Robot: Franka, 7 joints.
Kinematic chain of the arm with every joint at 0, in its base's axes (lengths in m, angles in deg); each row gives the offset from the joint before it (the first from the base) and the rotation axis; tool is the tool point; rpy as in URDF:
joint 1: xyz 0 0 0.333 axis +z
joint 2: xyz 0 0 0 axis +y
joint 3: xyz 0 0 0.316 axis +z
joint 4: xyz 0.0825 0 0 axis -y
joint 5: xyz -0.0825 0 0.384 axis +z
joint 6: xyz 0 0 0 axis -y
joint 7: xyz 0.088 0 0 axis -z
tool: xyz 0 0 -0.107 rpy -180 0 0
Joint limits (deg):
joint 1: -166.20..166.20
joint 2: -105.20..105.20
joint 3: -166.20..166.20
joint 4: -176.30..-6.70
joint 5: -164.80..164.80
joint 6: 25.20..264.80
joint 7: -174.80..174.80
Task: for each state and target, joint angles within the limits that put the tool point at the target. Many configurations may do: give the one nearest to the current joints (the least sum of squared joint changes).
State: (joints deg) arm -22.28 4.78 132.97 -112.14 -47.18 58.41 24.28
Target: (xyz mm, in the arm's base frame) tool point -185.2 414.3 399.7
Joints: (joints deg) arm -15.77 -7.06 140.99 -119.10 -44.16 63.07 24.28
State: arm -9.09 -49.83 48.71 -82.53 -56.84 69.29 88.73
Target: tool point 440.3 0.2 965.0
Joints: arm -24.81 -4.79 32.71 -60.00 -66.60 96.73 88.73
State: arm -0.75 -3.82 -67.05 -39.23 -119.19 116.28 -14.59
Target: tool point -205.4 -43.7 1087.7
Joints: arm -2.01 -7.81 -67.80 -8.49 -117.33 76.04 -14.59
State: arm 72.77 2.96 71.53 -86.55 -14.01 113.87 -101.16
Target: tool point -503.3 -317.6 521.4
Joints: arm 103.10 -13.84 105.55 -101.66 -9.77 111.45 -101.16
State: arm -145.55 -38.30 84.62 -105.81 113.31 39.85 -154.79
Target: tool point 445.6 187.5 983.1
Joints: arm -118.30 -26.05 84.10 -46.74 135.96 80.32 -154.79
